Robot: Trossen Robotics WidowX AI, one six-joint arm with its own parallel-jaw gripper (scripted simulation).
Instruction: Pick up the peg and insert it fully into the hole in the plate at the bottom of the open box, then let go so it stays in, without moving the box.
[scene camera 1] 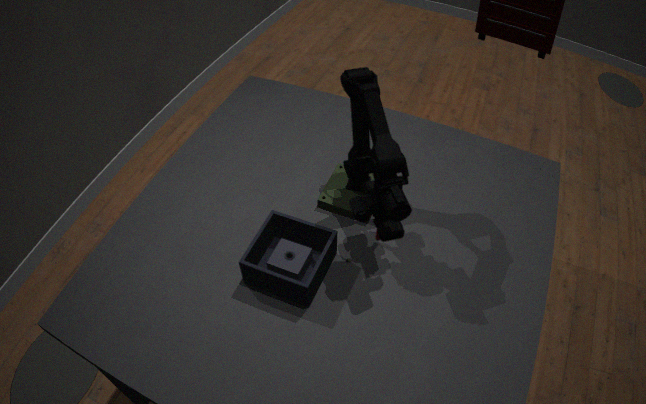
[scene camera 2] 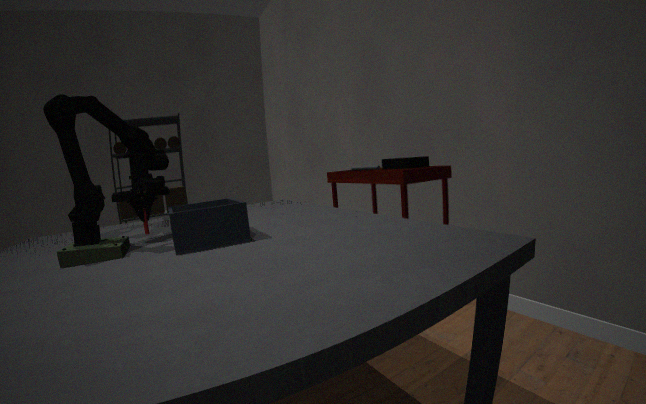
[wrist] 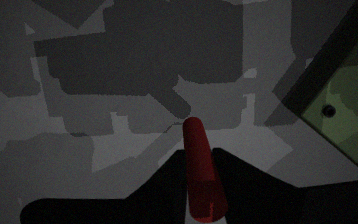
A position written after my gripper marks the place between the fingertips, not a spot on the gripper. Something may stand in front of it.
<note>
I see my gripper (scene camera 1: 379, 229), a grey plate (scene camera 1: 279, 262) and a box (scene camera 1: 323, 241).
The box shows as well in scene camera 2 (scene camera 2: 217, 223). My gripper is seen too in scene camera 2 (scene camera 2: 145, 221) and in the wrist view (wrist: 198, 156). Scene camera 2 does not show the grey plate, which is hidden by the box. The wrist view does not show the grey plate: it is out of frame.
</note>
